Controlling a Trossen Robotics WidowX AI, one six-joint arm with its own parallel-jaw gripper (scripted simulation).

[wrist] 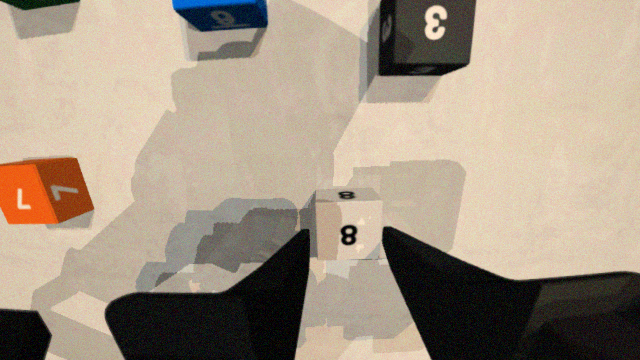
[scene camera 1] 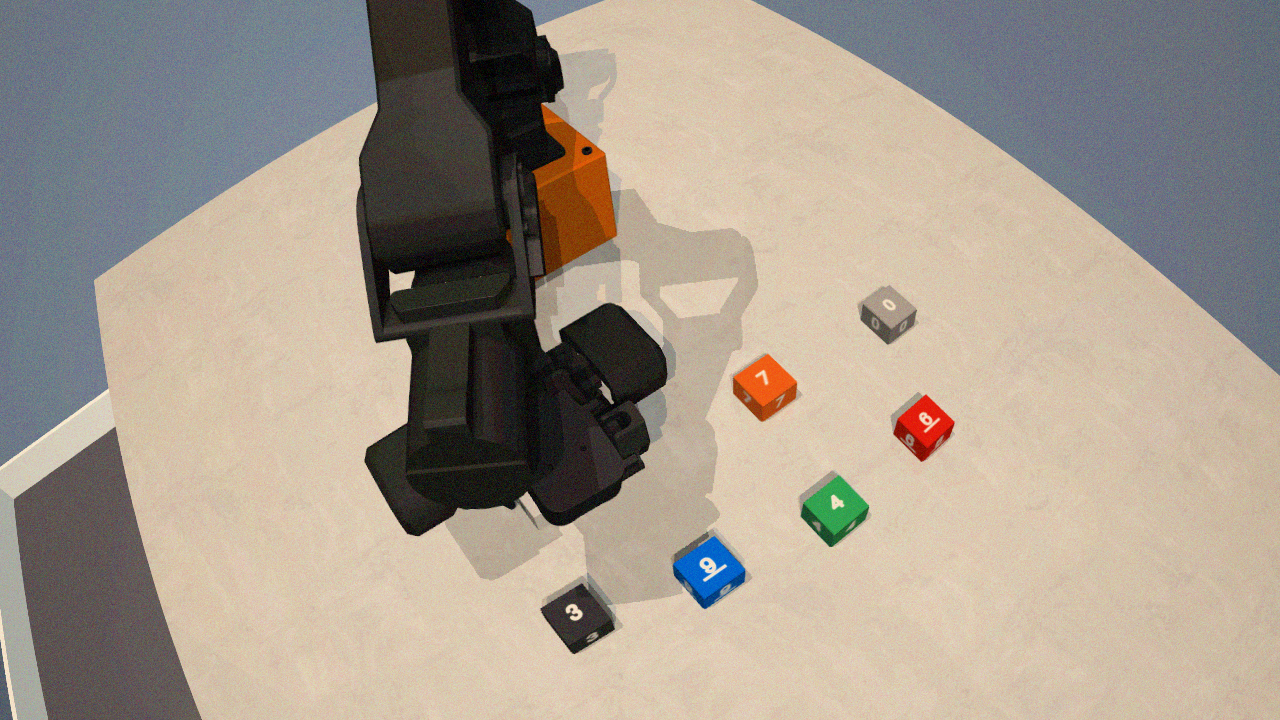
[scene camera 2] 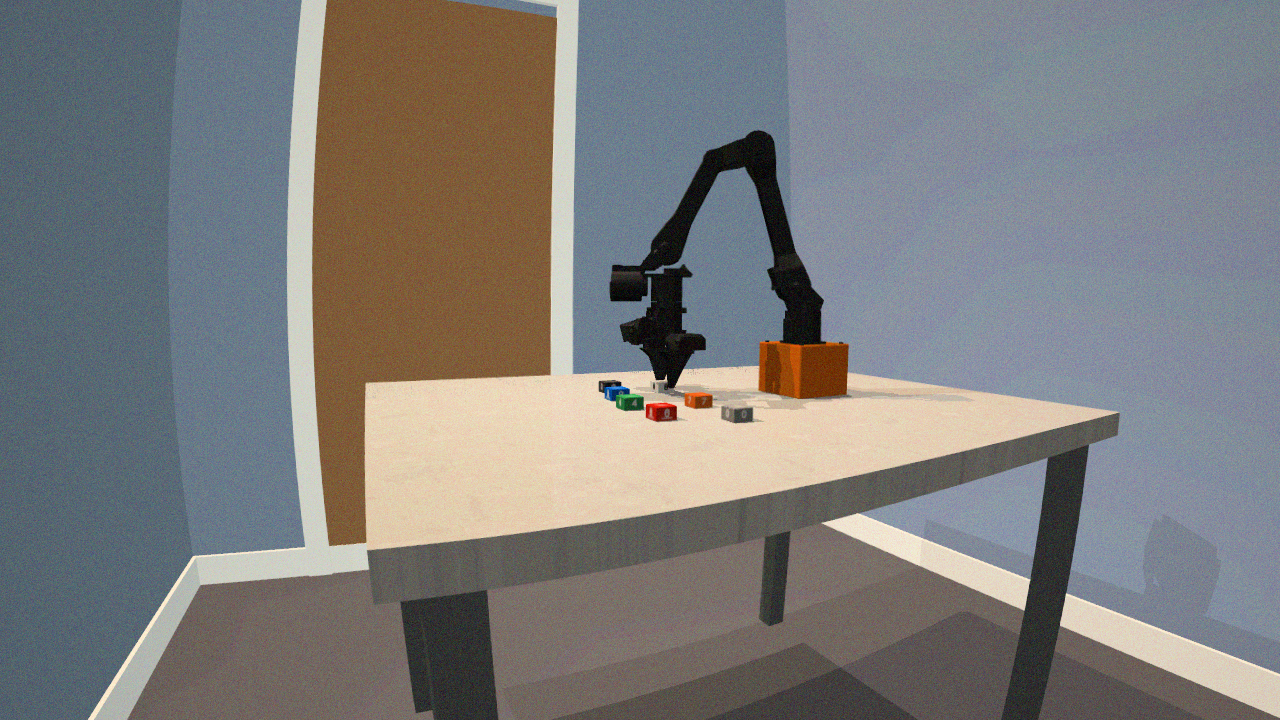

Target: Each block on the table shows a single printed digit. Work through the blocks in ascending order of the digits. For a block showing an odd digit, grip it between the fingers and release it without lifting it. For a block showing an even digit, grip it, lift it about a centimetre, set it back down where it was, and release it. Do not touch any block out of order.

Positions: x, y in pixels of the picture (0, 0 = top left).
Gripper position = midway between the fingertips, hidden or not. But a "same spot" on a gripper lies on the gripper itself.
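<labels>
Wrist view: gripper visible. Scene camera 1: gripper (537, 487). Scene camera 2: gripper visible. Gripper, same spot: (scene camera 2: 663, 361) and (wrist: 428, 316).
</labels>
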